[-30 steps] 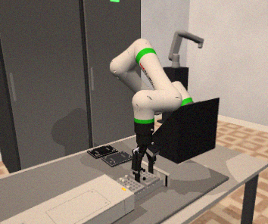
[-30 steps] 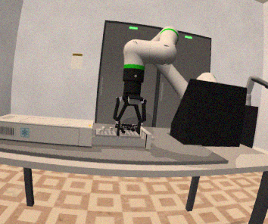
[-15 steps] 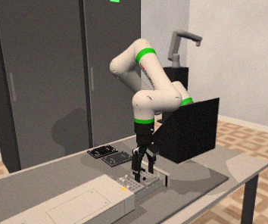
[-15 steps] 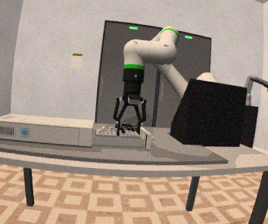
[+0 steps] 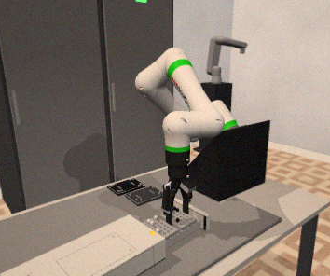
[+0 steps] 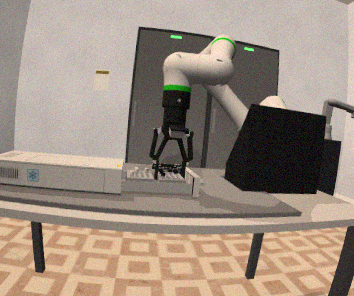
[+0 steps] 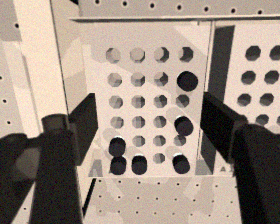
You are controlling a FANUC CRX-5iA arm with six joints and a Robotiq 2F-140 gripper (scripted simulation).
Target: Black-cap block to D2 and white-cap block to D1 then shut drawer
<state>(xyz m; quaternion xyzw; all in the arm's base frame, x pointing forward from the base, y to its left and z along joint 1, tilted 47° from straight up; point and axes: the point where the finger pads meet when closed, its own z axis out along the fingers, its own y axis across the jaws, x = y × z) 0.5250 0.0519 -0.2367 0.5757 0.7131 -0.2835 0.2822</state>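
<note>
The drawer is 30 mm ahead of my hand, 10 mm to the left of it and 30 mm below it. Also, from my hand: cooler: 200 mm ahead, 40 mm to the left, 20 mm below.
</note>
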